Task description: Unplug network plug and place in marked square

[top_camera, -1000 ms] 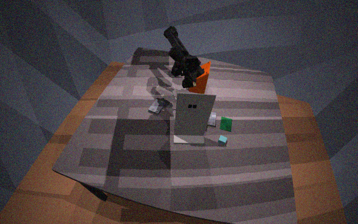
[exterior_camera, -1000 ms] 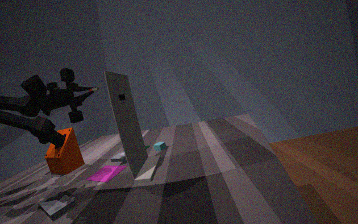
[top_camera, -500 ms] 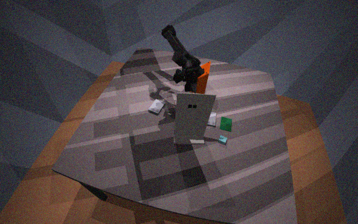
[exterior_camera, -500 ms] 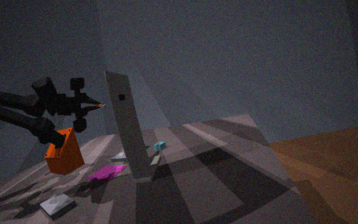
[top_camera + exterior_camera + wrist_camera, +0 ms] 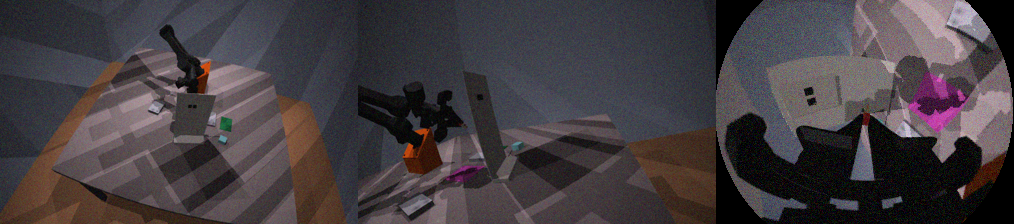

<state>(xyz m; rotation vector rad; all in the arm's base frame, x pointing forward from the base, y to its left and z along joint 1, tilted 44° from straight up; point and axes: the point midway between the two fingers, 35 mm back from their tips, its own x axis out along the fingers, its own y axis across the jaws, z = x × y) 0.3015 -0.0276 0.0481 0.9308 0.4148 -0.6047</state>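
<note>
Right now my gripper tip is 180 mm above the magenta marked square, 50 mm past it and 10 mm to the left of it. Round my gripper tip: green flat patch: 230 mm to the left, 180 mm below, 20 mm behind; then upright panel: 110 mm ahead, 30 mm below, 10 mm to the right; then cyan block: 190 mm to the left, 170 mm below, 110 mm ahead.
</note>
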